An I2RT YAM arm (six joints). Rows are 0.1 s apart.
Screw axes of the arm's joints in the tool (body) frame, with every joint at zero. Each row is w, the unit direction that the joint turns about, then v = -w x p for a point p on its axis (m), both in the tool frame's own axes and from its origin. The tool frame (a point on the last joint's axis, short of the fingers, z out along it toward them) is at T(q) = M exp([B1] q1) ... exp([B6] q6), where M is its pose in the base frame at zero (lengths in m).
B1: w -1 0 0 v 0 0.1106 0
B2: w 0 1 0 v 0.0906 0 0.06
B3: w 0 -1 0 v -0.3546 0 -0.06
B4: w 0 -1 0 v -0.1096 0 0
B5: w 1 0 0 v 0 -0.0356 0
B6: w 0 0 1 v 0 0 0
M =
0 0 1 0.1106
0 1 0 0
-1 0 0 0.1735
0 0 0 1
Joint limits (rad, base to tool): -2.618..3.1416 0..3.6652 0..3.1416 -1.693..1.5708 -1.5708..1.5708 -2.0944..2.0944
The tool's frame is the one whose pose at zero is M.
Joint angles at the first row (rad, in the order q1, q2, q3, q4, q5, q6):
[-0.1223 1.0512 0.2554 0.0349 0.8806 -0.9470]
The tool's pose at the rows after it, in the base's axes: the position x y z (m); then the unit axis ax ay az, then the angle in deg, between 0 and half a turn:
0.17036, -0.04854, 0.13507, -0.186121, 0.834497, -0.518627, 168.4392
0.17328, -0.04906, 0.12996, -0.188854, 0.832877, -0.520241, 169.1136
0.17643, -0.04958, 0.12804, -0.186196, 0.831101, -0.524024, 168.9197
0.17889, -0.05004, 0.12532, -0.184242, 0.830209, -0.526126, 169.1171
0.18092, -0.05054, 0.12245, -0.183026, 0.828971, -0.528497, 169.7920
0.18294, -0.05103, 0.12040, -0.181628, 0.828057, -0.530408, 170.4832
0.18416, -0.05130, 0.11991, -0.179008, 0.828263, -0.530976, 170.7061
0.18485, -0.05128, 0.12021, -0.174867, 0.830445, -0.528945, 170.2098
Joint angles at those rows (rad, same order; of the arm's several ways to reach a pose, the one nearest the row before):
[-0.1223 1.1000 0.2428 0.0811 0.8783 -0.9504]
[-0.1223 1.1465 0.2386 0.1273 0.8852 -0.9585]
[-0.1223 1.1774 0.2386 0.1692 0.8913 -0.9623]
[-0.1223 1.2091 0.2390 0.2009 0.8982 -0.9619]
[-0.1223 1.2403 0.2409 0.2237 0.9096 -0.9619]
[-0.1223 1.2667 0.2459 0.2367 0.9207 -0.9600]
[-0.1223 1.2778 0.2508 0.2375 0.9260 -0.9535]
[-0.1223 1.2789 0.2543 0.2337 0.9215 -0.9398]

